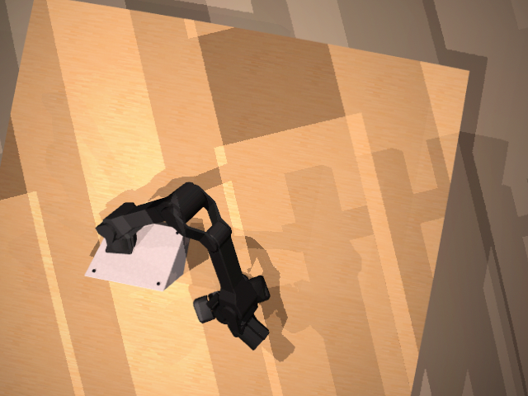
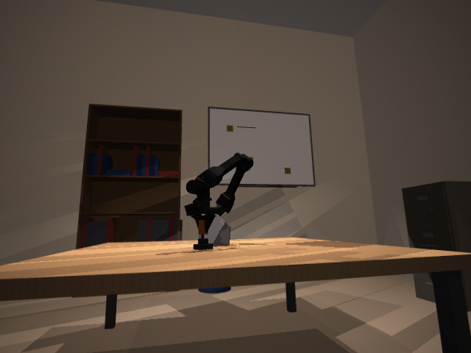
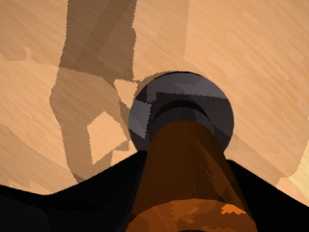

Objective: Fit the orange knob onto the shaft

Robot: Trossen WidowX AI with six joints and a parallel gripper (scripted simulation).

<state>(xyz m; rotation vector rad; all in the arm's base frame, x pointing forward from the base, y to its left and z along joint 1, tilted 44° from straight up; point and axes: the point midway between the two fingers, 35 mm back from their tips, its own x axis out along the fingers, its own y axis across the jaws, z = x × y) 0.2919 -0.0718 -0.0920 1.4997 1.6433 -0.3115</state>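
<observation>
Right now my gripper tip is 2 cm below the orange knob. From my gripper tip the other things lie so: dark round pedestal: 4 cm below.
</observation>
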